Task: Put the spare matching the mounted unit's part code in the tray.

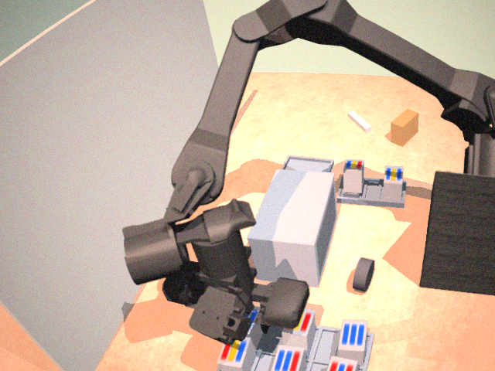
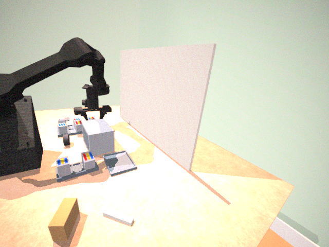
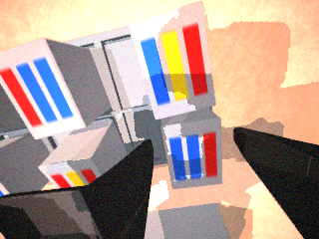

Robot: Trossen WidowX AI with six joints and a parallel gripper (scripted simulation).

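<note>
My gripper tip is 1 cm below the grey spare block. Round my gripper tip: dark ring 15 cm behind, 12 cm to the right, 1 cm below; then mounted unit 18 cm to the right, 4 cm behind, 2 cm above; then tall grey panel 21 cm ahead, 20 cm to the right, 19 cm above.
</note>
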